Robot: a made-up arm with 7 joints.
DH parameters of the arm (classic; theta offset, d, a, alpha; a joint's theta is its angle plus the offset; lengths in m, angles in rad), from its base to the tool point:
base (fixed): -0.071 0 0 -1.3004
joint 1: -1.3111 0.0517 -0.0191 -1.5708
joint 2: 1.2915 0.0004 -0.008 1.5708
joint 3: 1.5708 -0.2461 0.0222 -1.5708
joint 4: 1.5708 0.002 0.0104 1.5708
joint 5: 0 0.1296 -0.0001 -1.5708
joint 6: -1.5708 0 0.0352 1.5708
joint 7: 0 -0.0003 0 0
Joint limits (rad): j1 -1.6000..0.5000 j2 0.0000..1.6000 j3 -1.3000..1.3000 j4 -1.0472..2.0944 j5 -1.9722..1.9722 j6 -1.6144..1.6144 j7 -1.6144..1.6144
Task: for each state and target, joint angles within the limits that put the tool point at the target. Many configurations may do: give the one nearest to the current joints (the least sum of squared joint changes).
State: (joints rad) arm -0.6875 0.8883 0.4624 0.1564 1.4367 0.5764 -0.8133
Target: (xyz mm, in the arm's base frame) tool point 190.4 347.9 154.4
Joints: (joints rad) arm -1.2418 1.3390 0.4182 0.5196 1.3911 0.4555 -0.8133
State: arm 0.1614 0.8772 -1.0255 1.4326 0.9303 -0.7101 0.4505
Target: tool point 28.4 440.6 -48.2
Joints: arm -0.1285 1.6000 -0.8846 1.4016 0.8713 -1.1860 0.4505
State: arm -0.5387 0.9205 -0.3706 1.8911 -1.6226 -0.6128 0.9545
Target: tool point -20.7 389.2 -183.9
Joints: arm -0.2841 0.9409 -0.3156 2.0944 -1.7266 -0.8128 0.9545
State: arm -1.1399 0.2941 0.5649 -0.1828 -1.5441 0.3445 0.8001
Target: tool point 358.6 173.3 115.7
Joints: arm -1.5978 0.5271 0.5930 0.5130 -1.4974 0.2706 0.8001
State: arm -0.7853 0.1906 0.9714 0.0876 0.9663 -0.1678 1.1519
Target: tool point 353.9 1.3 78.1
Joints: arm -1.5375 0.0000 0.4178 0.2268 0.9853 -0.2254 1.1519
